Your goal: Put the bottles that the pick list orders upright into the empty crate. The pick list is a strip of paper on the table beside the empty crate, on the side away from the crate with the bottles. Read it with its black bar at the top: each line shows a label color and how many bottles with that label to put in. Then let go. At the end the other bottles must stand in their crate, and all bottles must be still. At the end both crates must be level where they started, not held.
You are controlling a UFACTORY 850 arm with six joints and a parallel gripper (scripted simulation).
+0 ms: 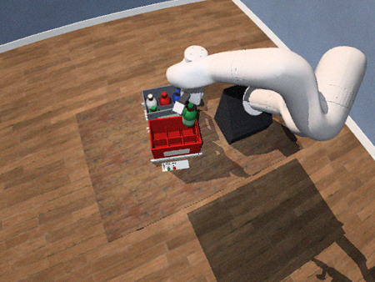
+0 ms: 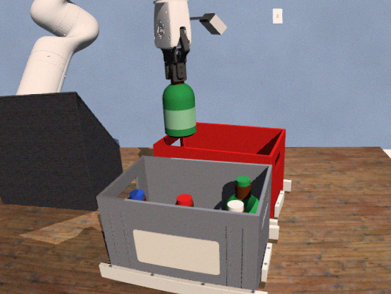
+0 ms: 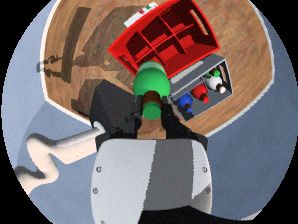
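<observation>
Now: hand 100 mm short of the red crate, 10 mm to the right of it and 250 mm above it. Also, from my hand: grey crate: 30 mm ahead, 220 mm to the right, 250 mm below; then blue-capped bottle: 70 mm behind, 230 mm to the right, 250 mm below; then green-capped bottle: 120 mm ahead, 200 mm to the right, 250 mm below.
</observation>
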